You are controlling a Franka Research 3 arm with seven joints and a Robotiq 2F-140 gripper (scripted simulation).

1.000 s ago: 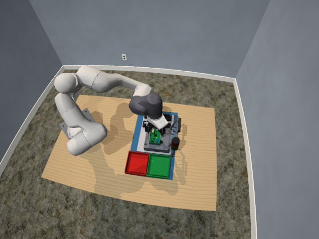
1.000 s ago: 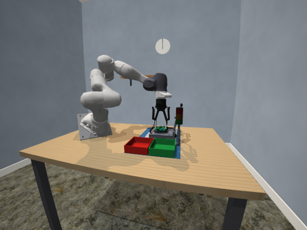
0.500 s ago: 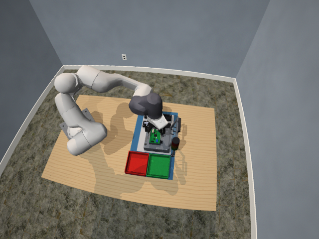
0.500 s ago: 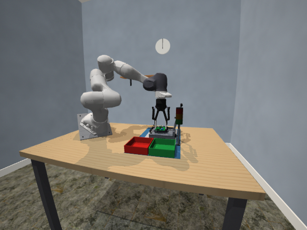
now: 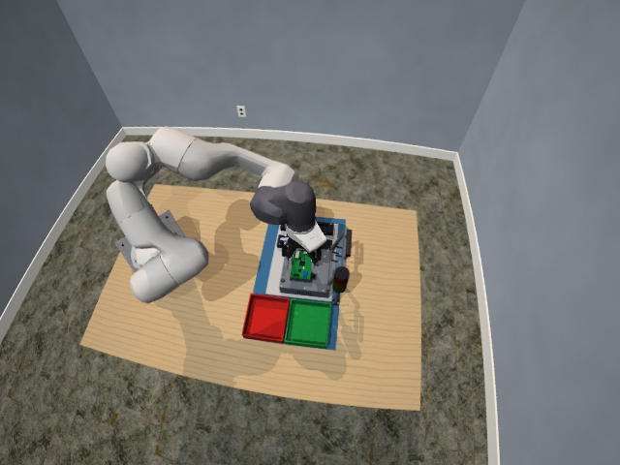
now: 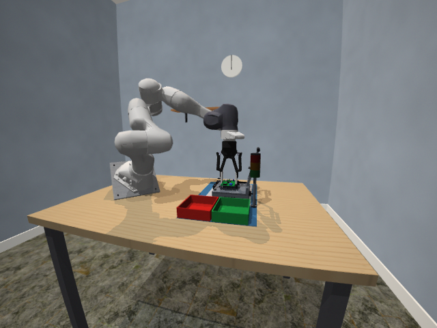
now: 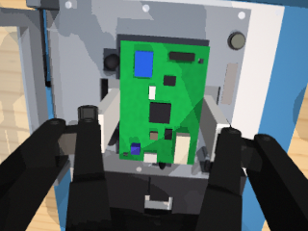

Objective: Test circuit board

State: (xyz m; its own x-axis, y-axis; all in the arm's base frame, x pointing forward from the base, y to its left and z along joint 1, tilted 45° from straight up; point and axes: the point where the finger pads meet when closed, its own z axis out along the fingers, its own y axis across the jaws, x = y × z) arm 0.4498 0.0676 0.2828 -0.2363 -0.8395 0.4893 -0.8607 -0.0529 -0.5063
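The green circuit board is 20 mm below my hand. Round my hand: tester plate 40 mm below, 10 mm ahead; then clear lid 120 mm ahead, 80 mm above, 30 mm to the right; then green bin 210 mm to the right, 90 mm below, 10 mm behind.
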